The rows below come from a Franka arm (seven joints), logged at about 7 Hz.
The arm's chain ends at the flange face. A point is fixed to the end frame.
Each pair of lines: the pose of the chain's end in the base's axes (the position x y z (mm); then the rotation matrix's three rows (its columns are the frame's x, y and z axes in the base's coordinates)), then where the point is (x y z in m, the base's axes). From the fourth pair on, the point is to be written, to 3 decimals.
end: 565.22 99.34 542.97; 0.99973 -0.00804 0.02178; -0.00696 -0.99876 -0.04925; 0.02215 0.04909 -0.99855
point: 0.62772 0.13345 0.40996
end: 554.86 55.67 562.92; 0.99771 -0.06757 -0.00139; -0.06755 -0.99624 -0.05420; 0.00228 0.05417 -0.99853
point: 0.61662 0.08543 0.42852
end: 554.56 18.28 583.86; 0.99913 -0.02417 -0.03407; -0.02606 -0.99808 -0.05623; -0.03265 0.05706 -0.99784
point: 0.61029 0.05031 0.44736
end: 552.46 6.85 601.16; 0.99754 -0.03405 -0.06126; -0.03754 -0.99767 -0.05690; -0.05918 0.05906 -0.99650
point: 0.605 0.038 0.463
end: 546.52 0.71 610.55; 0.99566 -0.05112 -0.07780; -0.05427 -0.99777 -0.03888; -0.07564 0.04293 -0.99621
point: 0.597 0.033 0.472
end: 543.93 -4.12 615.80; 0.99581 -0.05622 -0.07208; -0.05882 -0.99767 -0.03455; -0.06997 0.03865 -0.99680
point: 0.596 0.029 0.478
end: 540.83 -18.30 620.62; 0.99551 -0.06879 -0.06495; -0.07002 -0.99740 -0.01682; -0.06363 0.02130 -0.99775
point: 0.594 0.016 0.484
